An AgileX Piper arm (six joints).
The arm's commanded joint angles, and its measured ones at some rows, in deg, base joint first. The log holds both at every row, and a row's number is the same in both.
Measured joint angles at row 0:
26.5 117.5 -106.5 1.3 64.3 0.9
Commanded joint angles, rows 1 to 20:
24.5 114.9 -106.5 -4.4 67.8 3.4
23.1 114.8 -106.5 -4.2 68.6 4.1
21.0 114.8 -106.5 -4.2 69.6 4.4
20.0 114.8 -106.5 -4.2 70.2 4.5
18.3 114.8 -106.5 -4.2 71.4 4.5
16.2 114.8 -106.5 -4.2 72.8 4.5
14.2 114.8 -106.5 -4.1 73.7 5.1
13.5 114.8 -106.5 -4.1 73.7 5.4
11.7 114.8 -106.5 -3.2 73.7 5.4
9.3 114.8 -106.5 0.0 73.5 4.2
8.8 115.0 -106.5 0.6 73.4 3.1
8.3 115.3 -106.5 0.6 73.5 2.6
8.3 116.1 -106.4 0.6 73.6 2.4
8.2 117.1 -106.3 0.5 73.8 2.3
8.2 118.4 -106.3 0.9 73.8 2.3
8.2 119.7 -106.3 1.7 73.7 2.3
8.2 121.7 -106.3 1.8 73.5 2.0
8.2 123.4 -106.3 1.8 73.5 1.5
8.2 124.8 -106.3 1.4 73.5 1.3
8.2 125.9 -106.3 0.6 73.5 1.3
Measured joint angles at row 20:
8.4 124.4 -106.5 1.7 69.7 2.2
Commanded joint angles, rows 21 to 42:
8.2 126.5 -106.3 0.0 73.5 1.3
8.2 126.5 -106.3 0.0 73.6 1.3
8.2 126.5 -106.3 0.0 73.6 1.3
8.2 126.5 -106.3 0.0 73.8 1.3
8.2 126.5 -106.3 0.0 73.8 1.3
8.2 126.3 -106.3 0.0 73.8 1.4
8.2 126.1 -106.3 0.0 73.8 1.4
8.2 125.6 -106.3 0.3 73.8 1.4
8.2 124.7 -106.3 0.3 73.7 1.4
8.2 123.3 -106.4 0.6 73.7 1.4
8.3 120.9 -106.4 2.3 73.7 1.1
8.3 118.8 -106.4 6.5 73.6 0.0
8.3 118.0 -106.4 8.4 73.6 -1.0
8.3 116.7 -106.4 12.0 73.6 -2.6
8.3 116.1 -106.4 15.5 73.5 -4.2
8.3 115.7 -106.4 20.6 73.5 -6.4
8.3 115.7 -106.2 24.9 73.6 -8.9
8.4 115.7 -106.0 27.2 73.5 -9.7
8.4 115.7 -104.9 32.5 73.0 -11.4
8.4 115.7 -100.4 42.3 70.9 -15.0
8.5 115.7 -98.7 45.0 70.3 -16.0
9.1 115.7 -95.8 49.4 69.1 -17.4
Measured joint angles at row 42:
8.5 116.0 -99.6 42.0 69.9 -14.2
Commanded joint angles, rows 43 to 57:
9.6 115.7 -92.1 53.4 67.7 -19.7
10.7 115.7 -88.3 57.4 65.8 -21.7
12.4 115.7 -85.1 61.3 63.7 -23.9
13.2 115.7 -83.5 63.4 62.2 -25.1
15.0 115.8 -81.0 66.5 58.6 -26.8
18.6 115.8 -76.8 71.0 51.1 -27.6
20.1 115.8 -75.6 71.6 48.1 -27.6
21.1 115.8 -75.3 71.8 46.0 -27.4
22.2 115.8 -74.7 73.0 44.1 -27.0
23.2 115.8 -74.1 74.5 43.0 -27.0
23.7 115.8 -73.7 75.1 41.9 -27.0
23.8 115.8 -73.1 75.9 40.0 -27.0
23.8 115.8 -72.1 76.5 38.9 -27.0
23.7 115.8 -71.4 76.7 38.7 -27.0
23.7 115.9 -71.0 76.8 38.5 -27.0
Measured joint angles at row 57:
23.8 116.0 -71.6 75.6 39.4 -26.3
